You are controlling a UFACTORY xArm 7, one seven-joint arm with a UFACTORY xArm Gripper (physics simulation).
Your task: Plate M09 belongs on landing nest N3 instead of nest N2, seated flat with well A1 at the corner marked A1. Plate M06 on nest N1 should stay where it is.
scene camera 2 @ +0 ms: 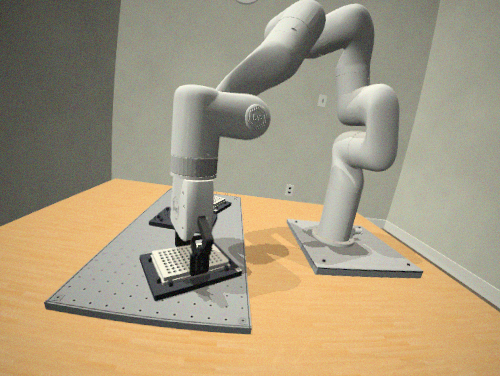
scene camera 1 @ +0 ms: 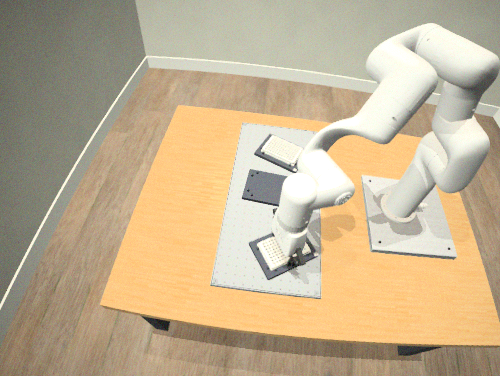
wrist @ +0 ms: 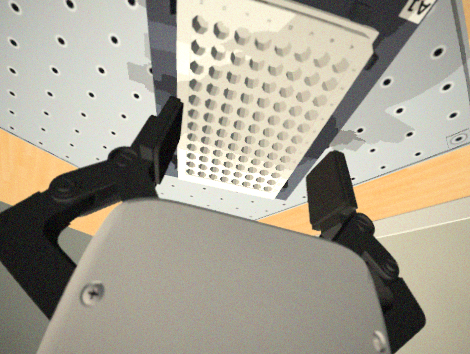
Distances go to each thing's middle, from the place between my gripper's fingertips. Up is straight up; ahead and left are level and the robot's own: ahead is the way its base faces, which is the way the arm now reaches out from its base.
Labels:
I see the landing nest (scene camera 1: 263, 187) 20 mm ahead of my hand, 220 mm to the right of it and 20 mm below it.

